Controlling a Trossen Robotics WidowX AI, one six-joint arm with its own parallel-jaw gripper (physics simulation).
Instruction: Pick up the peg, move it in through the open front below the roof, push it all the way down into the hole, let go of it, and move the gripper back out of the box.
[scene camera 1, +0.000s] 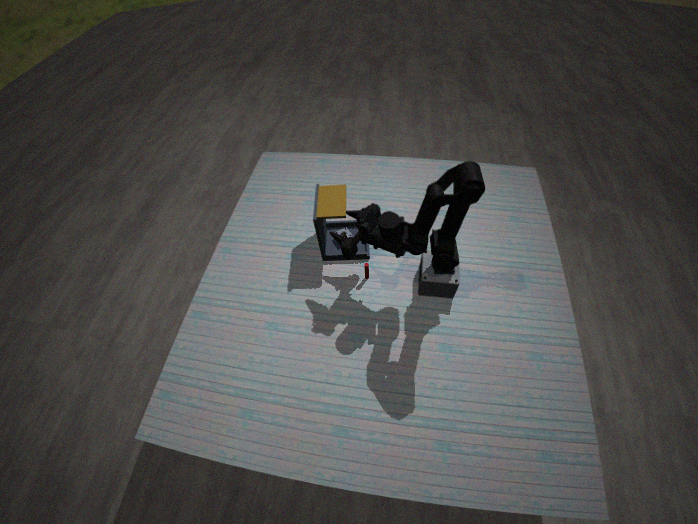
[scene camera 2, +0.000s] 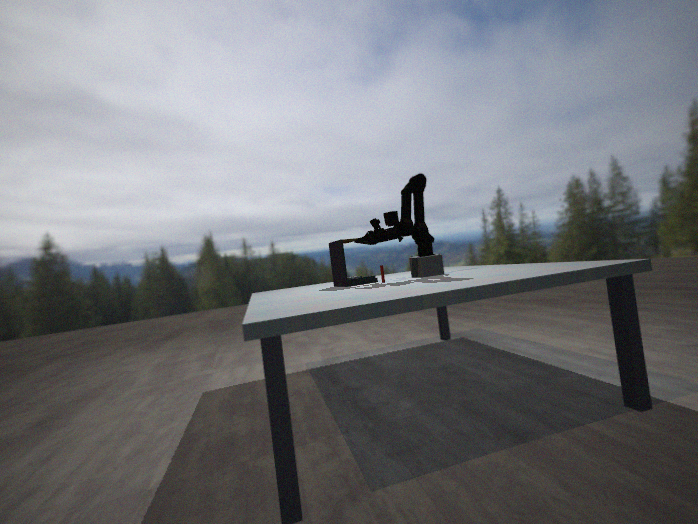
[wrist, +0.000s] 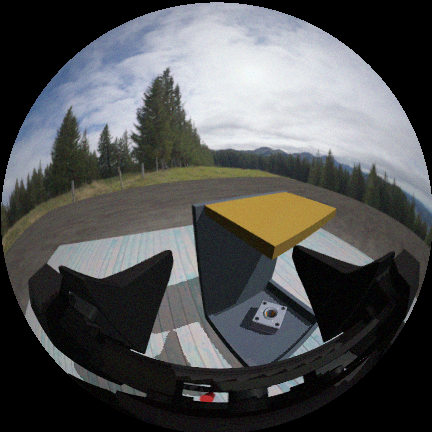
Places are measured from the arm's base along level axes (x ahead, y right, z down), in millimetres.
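Pixels of known places: gripper, between the fingertips: (scene camera 1: 338, 222) (scene camera 2: 355, 241) (wrist: 234, 255); arm's base, origin of its link: (scene camera 1: 443, 265) (scene camera 2: 426, 255).
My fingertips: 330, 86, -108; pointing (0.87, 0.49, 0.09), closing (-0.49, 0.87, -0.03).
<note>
Ahead of a thing's pixels: the offset from my fingertips to its top centre, as dx, dy, dz. "*": to the spot under its first point.
The peg @(-85, -72, +127) (scene camera 1: 366, 271) (scene camera 2: 382, 274) stands upright on the table, outside the box and near its corner. Its red end also shows low in the wrist view (wrist: 206, 397), through a gap in the gripper body. The grey box @(-6, +80, -17) (scene camera 1: 318, 231) (scene camera 2: 338, 263) (wrist: 225, 265) has a yellow roof @(* +25, +77, -17) (scene camera 1: 331, 200) (wrist: 265, 215). A light square block with the round hole @(+2, +89, +166) (wrist: 270, 313) sits on the box floor; the hole has no peg in it. My gripper (scene camera 1: 341, 223) (scene camera 2: 356, 241) (wrist: 234, 255) is open and empty, at about roof height by the open front. The fingers hide part of the box floor in scene camera 1.
The arm's grey base (scene camera 1: 438, 284) (scene camera 2: 426, 265) stands to the right of the box and peg. The pale striped table (scene camera 1: 253, 366) (scene camera 2: 338, 313) carries them all. The box has a low rim @(* -11, -2, +206) (scene camera 1: 346, 260) along its floor. Shadows of the arm and box fall on the table.
</note>
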